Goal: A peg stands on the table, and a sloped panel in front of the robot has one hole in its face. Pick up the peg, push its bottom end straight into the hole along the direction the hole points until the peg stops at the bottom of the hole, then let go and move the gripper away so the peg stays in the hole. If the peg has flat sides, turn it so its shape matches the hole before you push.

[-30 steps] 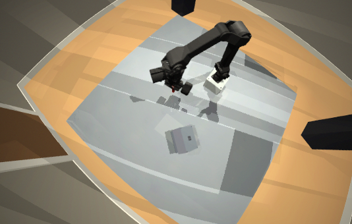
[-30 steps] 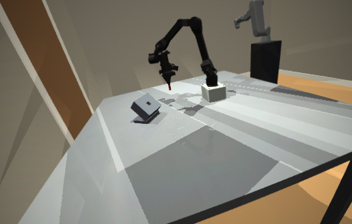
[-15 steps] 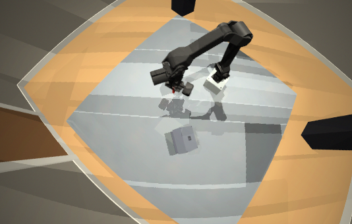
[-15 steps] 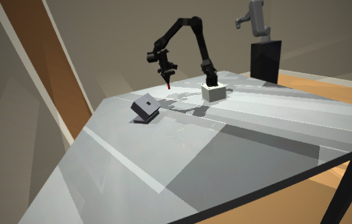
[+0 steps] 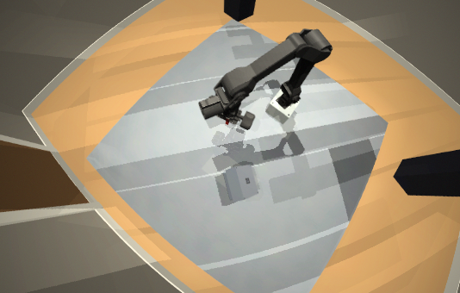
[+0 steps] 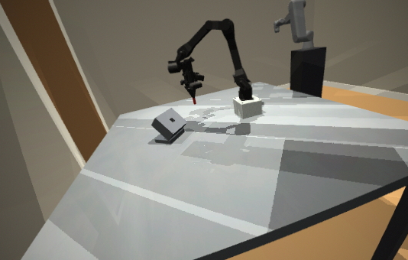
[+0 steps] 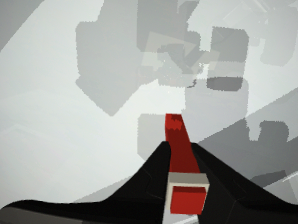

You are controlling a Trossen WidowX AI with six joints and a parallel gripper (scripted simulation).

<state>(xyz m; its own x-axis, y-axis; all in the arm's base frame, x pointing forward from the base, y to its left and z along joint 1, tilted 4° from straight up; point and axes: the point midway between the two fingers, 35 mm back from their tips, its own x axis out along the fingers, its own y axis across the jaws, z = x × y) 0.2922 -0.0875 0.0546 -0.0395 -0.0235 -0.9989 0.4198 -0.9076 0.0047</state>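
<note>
Now: gripper tip 12 cm short of the sloped grey panel, 23 cm to the right of it and 5 cm above it. Round my gripper tip: red square peg (2 cm above).
</note>
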